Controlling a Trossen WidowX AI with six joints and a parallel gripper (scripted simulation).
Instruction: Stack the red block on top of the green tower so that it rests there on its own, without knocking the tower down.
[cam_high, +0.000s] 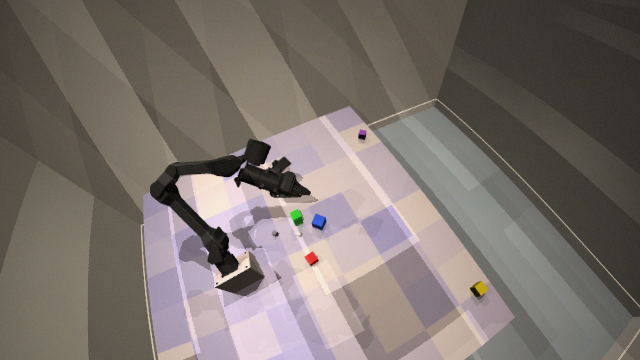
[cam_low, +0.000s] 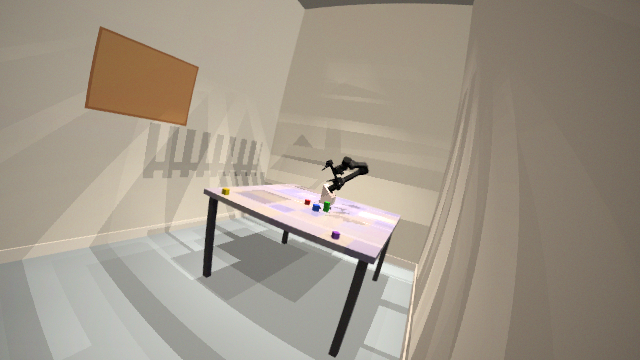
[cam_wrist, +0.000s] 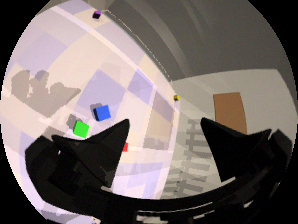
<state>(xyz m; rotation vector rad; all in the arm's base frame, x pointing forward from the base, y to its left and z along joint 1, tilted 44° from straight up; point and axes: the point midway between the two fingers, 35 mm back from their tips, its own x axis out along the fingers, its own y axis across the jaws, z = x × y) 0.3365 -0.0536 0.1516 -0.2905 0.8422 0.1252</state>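
Now: gripper tip 25 cm above the red block, 12 cm to the left of it and 8 cm past it. From my gripper tip the other things lie so: purple block (45 cm ahead, 31 cm to the left, 25 cm below); then blue block (25 cm below, 2 cm ahead); then yellow block (57 cm to the right, 40 cm ahead, 25 cm below).
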